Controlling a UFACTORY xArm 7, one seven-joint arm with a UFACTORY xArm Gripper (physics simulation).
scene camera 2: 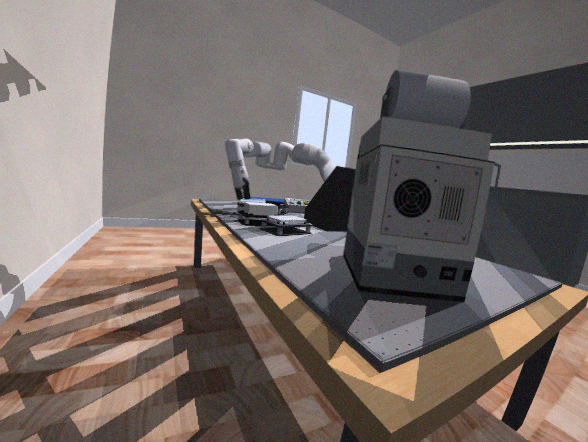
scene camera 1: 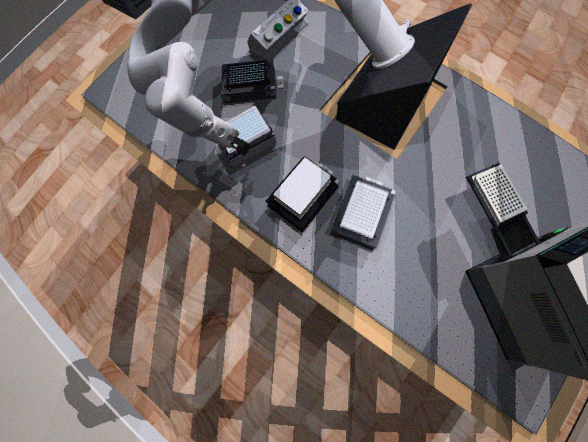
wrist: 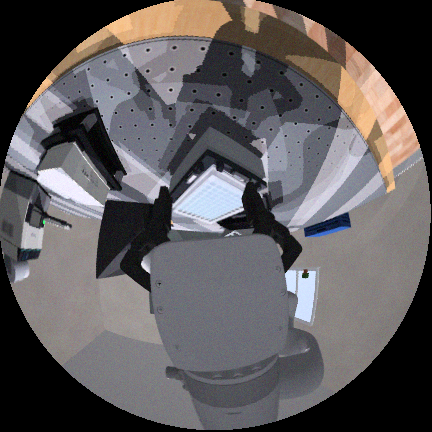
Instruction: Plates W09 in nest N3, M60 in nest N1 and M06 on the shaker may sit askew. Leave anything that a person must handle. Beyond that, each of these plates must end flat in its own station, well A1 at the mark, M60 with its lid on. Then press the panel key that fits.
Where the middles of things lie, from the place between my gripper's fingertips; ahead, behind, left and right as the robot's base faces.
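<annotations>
Pale blue well plate (scene camera 1: 250, 124) in sight; my gripper is 10 mm to the left of it, 50 mm past it and 10 mm above it.
</annotations>
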